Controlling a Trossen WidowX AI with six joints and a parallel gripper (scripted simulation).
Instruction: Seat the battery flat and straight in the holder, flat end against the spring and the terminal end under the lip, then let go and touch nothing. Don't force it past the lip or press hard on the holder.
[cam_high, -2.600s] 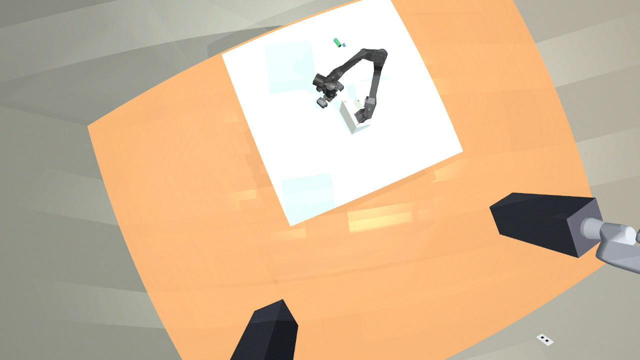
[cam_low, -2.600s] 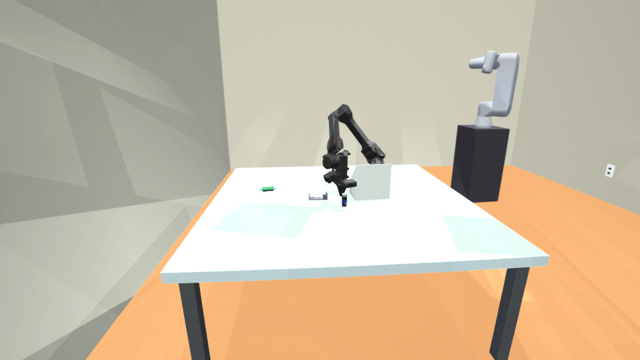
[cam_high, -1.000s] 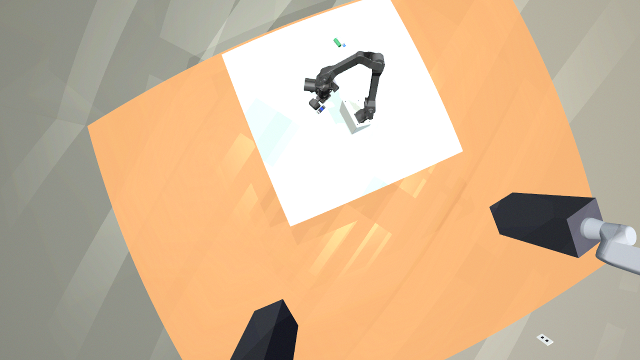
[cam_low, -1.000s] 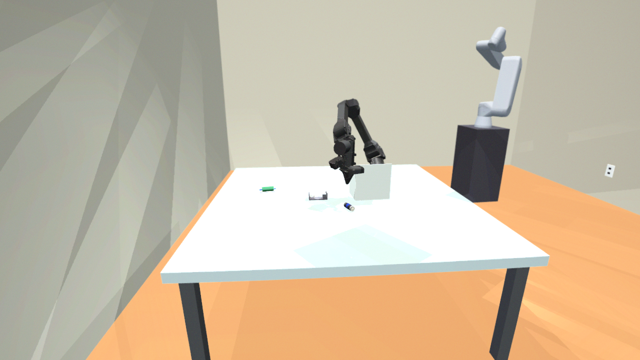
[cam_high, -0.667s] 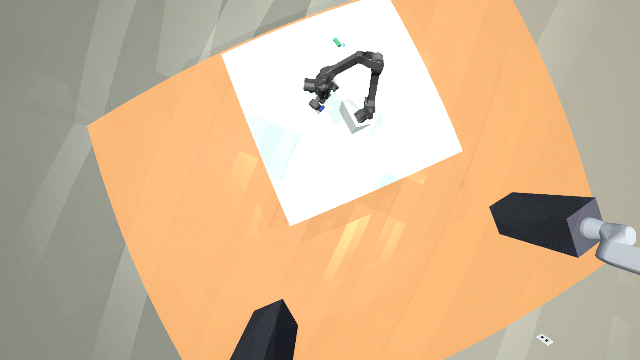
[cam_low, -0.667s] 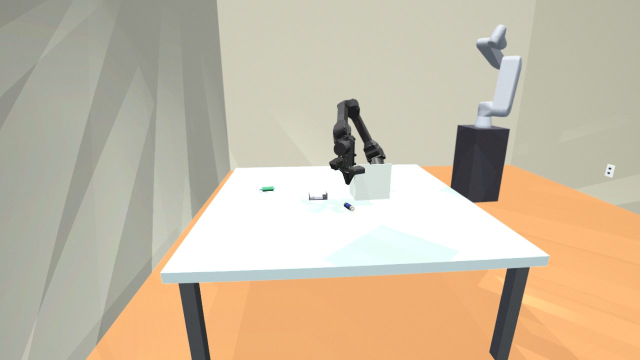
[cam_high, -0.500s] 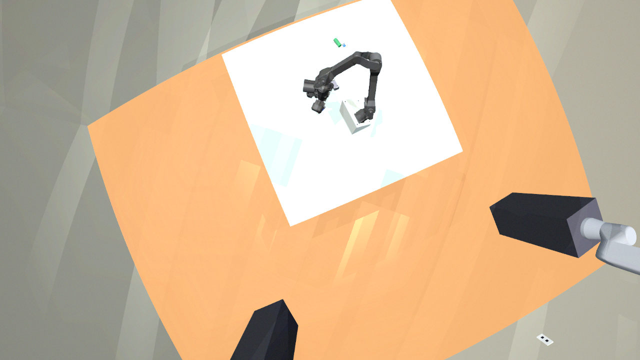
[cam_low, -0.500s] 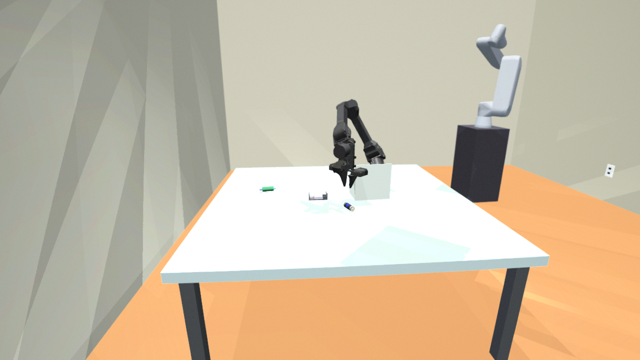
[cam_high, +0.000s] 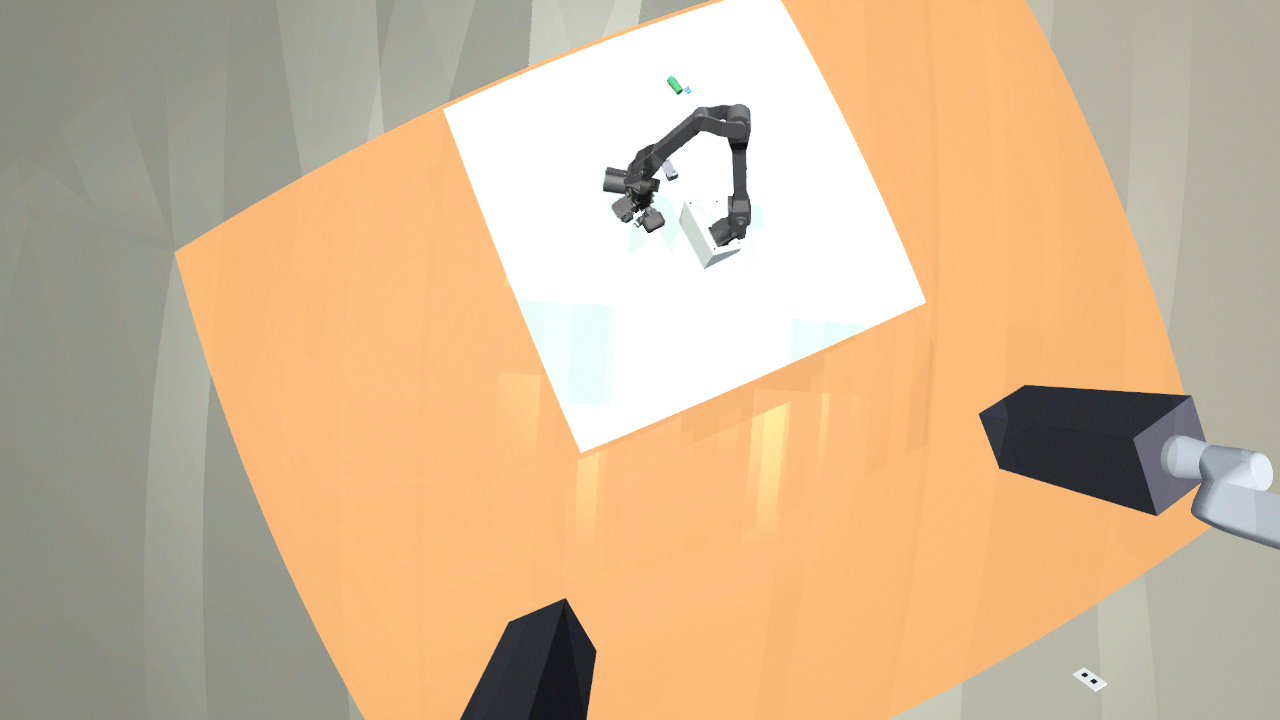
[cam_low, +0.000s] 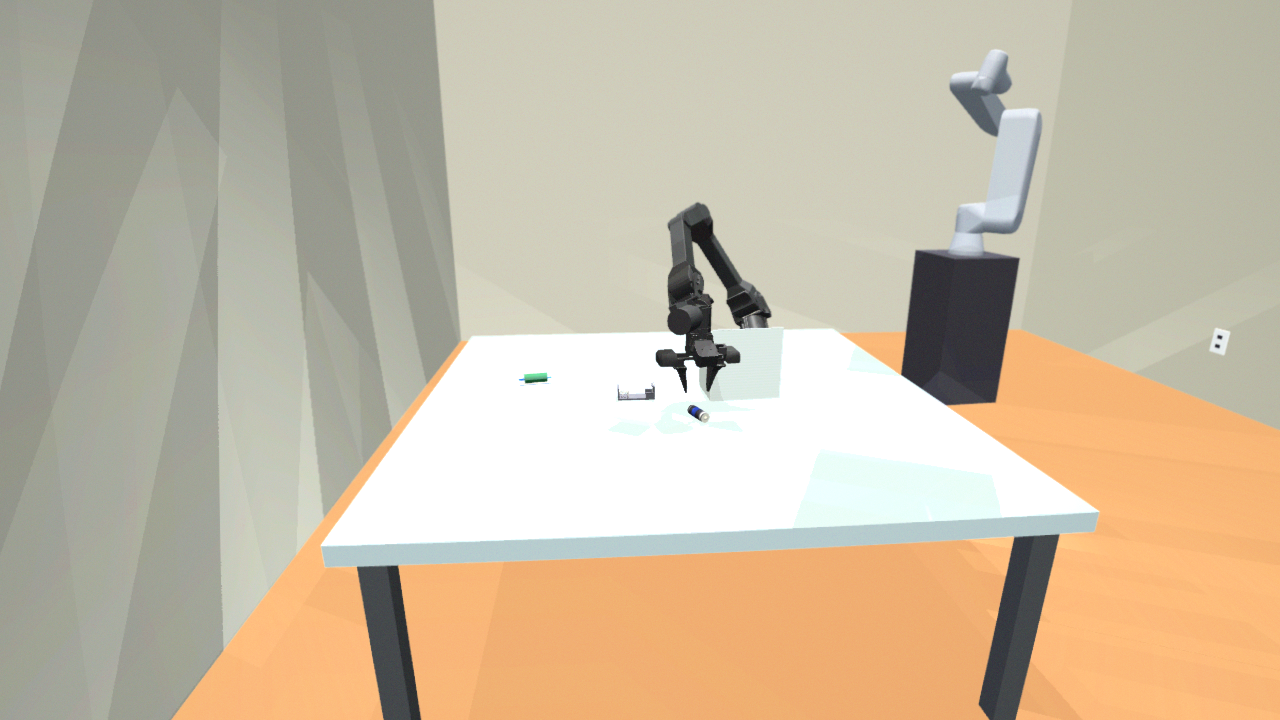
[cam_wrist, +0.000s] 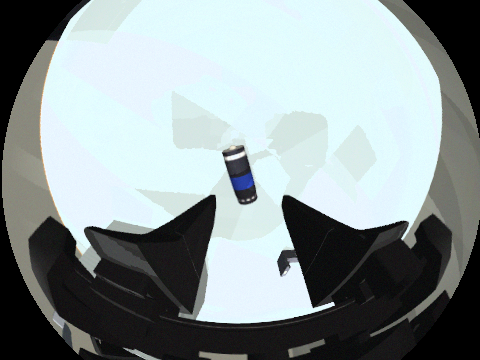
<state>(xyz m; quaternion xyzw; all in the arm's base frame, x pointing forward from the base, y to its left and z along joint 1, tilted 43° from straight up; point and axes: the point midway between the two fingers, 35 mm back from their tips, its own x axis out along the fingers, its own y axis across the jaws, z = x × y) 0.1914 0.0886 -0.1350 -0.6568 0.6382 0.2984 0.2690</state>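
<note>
Right now my gripper tip is 5 cm above the battery and 1 cm past it.
</note>
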